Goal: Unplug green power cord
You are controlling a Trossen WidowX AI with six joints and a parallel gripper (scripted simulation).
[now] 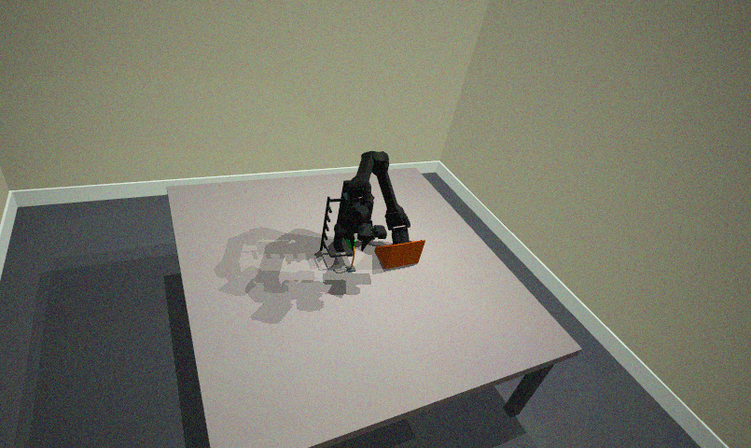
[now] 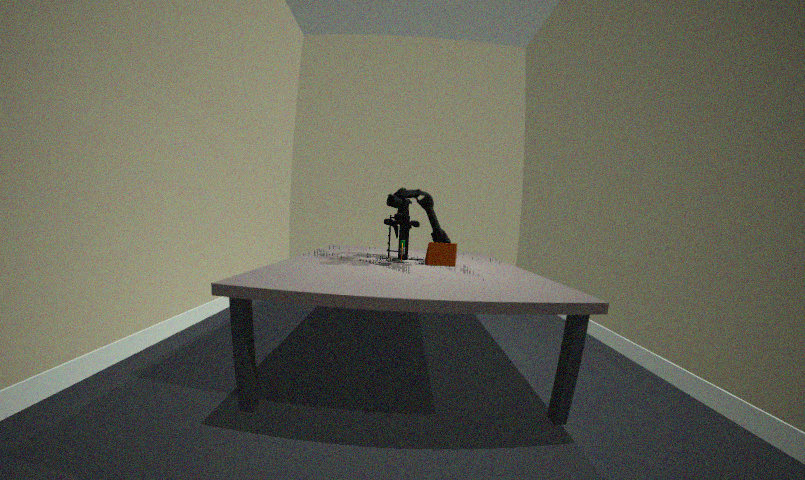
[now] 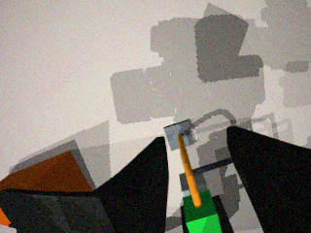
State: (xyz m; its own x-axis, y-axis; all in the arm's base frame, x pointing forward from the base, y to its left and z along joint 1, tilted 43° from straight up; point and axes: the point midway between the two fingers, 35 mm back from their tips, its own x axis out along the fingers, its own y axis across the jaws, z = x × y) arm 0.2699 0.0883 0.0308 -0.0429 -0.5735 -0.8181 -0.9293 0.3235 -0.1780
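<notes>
Right now my gripper tip is 11 cm to the left of the green plug, 3 cm past it and 2 cm above it.
</notes>
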